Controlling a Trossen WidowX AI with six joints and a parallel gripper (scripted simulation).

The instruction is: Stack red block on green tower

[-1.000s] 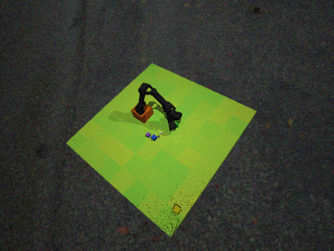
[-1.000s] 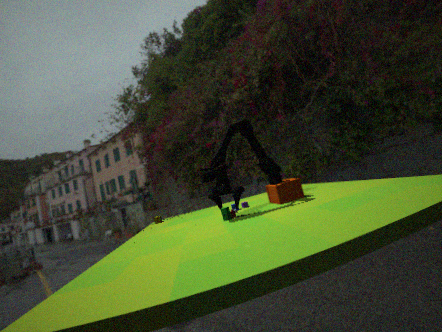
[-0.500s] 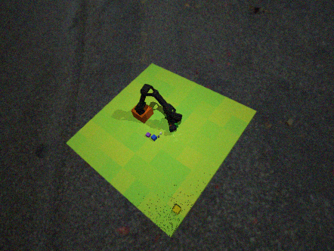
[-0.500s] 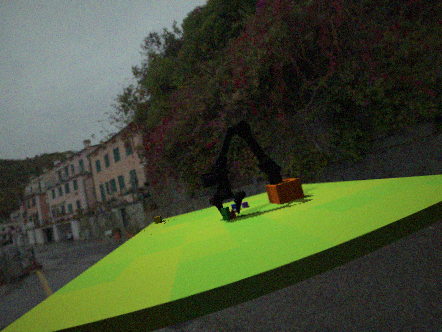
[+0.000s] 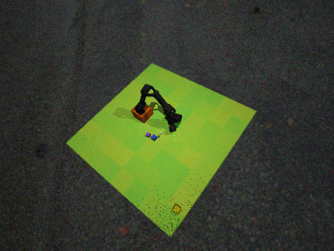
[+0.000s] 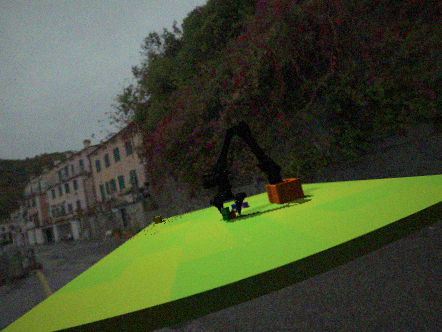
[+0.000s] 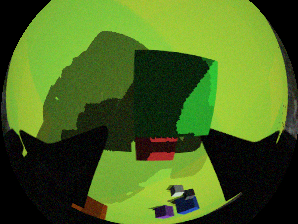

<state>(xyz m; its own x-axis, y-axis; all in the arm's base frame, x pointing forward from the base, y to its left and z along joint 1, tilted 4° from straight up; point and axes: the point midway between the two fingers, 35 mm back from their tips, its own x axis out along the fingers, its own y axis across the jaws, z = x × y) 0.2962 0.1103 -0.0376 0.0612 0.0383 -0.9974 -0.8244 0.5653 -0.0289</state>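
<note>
The red block lies 10 mm above my gripper tip. From my gripper tip the other things lie so: purple block 210 mm to the right, 100 mm behind, 10 mm above; then blue block 190 mm to the right, 40 mm behind, 10 mm above; then white block 120 mm to the right, 30 mm behind.
</note>
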